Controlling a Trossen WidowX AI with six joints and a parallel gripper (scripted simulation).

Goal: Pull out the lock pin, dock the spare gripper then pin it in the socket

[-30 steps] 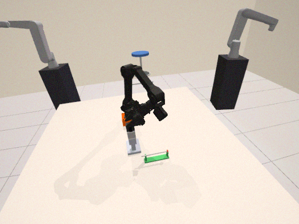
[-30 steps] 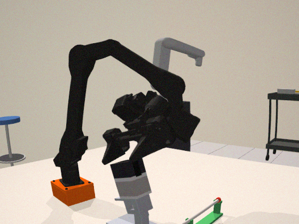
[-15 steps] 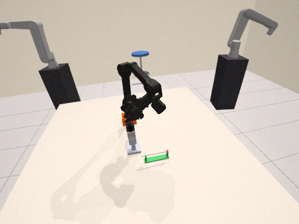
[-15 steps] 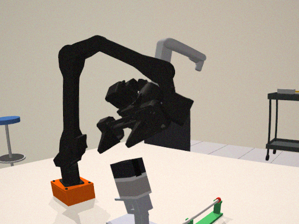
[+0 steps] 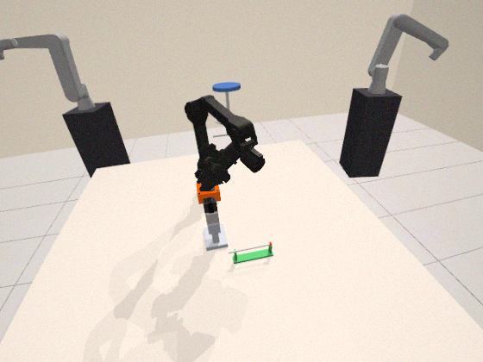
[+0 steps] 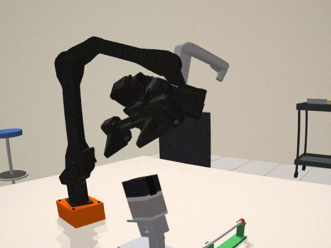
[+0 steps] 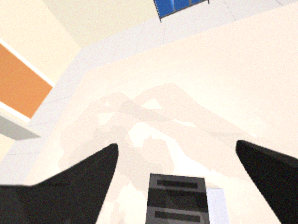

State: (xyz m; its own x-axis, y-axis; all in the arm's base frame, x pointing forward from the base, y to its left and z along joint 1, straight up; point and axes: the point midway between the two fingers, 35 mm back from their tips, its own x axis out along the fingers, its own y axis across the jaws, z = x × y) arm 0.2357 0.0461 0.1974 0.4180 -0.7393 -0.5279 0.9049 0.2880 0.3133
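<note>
Right now my gripper tip is 110 mm short of the green cradle, 170 mm to the right of it and 210 mm above it. From my gripper tip the other things lie so: spare gripper 20 mm ahead, 30 mm to the left, 110 mm below; then grey mount 20 mm ahead, 40 mm to the left, 180 mm below.
</note>
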